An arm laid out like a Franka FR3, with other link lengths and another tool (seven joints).
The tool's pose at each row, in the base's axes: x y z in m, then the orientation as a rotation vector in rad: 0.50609, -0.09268, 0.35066, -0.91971, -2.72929, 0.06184; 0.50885, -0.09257, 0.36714, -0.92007, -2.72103, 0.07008; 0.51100, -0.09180, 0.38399, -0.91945, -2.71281, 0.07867; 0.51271, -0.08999, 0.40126, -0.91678, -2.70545, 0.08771; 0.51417, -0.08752, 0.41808, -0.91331, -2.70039, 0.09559; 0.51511, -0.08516, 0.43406, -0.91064, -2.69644, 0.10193; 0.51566, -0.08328, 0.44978, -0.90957, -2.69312, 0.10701; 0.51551, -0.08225, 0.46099, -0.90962, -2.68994, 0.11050
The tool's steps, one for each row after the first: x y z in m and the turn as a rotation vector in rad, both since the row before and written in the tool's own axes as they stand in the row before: 0.00176, -0.00030, -0.01661, 0.00761, 0.00543, 0.00263; 0.00280, -0.00031, -0.01677, 0.00802, 0.00553, 0.00202; 0.00395, 0.00006, -0.01700, 0.00846, 0.00514, 0.00056; 0.00452, 0.00036, -0.01645, 0.00721, 0.00351, -0.00052; 0.00469, -0.00002, -0.01549, 0.00575, 0.00267, -0.00037; 0.00467, -0.00068, -0.01512, 0.00445, 0.00200, 0.00044; 0.00358, -0.00110, -0.01062, 0.00317, 0.00199, 0.00100
